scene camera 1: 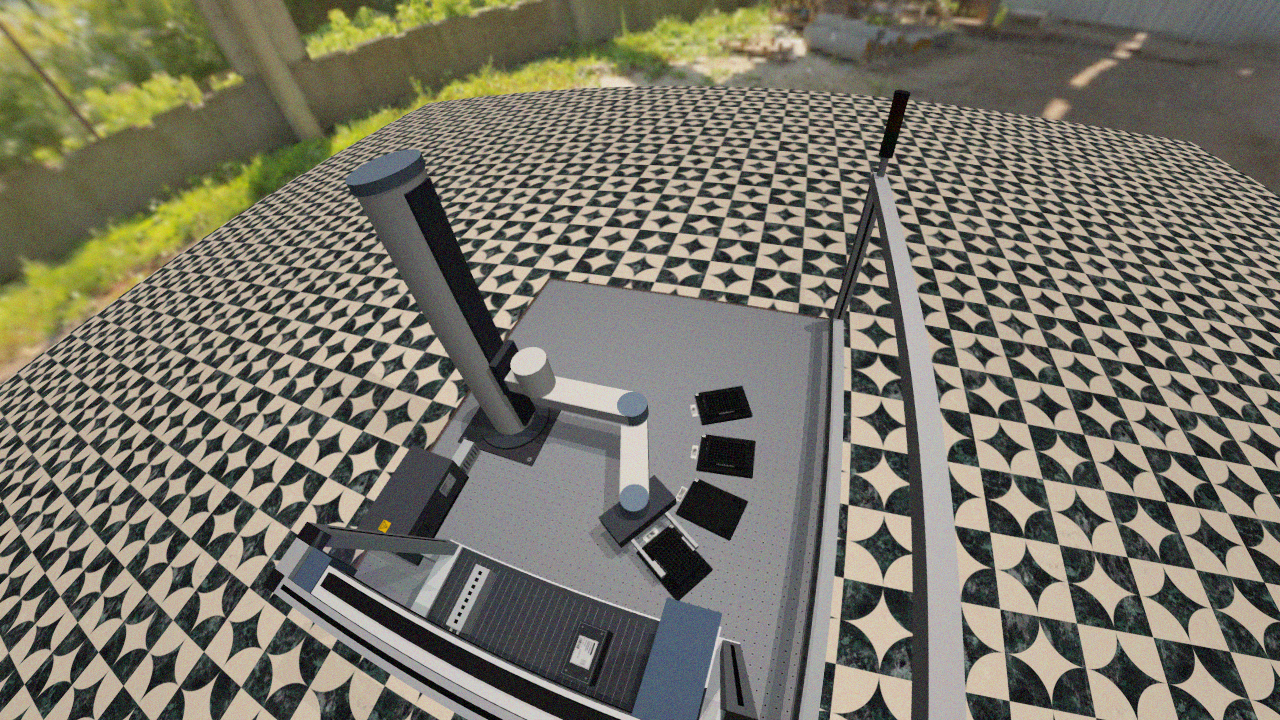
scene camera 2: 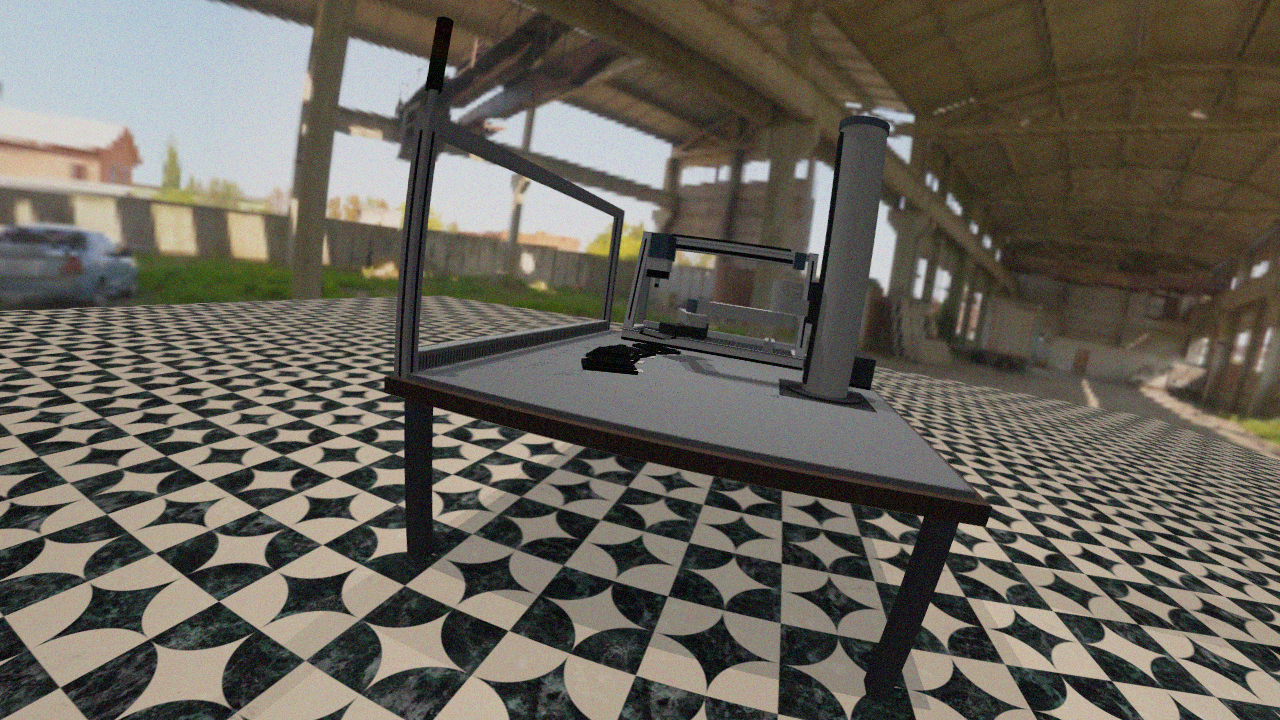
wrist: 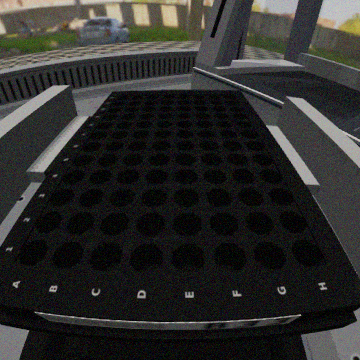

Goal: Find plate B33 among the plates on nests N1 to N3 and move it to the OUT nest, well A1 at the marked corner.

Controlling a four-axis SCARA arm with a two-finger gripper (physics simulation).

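A black well plate is held level by its two long sides between the light fingers of my gripper, shut on it. In the wrist view it shows rows A to H, with A1 at the near left corner; glare makes its front label unreadable. It hangs above a nest with a white tab, at the near end of the curved row. Two more black plates lie farther along. A black shape lies beside the held plate; whether it is a plate or a bare nest is unclear. I cannot read which nest is OUT.
The arm's column stands at the table's side. A framed deck unit with a blue block lies near the gripper. A dark box sits by the column, and a tall frame runs along the table's edge.
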